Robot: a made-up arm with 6 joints.
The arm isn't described. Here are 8 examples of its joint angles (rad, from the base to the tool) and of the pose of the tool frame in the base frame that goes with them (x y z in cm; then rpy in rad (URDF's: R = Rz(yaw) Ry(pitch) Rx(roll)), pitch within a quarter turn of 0, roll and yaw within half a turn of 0).
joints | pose
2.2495 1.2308 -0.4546 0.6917 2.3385 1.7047 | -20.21 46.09 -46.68 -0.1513 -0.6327 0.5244
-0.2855 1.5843 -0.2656 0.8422 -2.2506 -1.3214 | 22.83 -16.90 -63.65 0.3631 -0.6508 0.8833
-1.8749 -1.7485 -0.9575 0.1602 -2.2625 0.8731 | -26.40 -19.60 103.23 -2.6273 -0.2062 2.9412
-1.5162 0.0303 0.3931 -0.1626 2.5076 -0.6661 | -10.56 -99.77 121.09 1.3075 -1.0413 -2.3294
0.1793 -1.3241 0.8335 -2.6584 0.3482 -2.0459 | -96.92 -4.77 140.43 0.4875 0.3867 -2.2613
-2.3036 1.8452 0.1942 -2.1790 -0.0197 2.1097 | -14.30 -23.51 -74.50 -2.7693 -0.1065 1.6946
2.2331 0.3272 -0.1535 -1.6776 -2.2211 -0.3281 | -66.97 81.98 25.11 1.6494 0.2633 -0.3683
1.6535 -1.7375 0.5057 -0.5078 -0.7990 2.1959 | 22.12 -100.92 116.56 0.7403 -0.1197 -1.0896
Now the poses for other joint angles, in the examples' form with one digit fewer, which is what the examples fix.
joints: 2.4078 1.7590 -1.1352 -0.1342 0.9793 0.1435
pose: 44.6 -21.5 10.4 -2.951 -0.350 0.327
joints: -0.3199 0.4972 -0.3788 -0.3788 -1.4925 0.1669
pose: 74.4 -38.5 -0.7 2.716 -0.173 -2.451
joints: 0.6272 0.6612 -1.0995 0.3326 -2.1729 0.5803
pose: 18.2 -1.4 -23.7 1.228 0.064 -0.515
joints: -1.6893 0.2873 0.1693 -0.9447 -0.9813 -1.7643
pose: -27.0 -116.0 63.3 2.637 -0.512 0.547
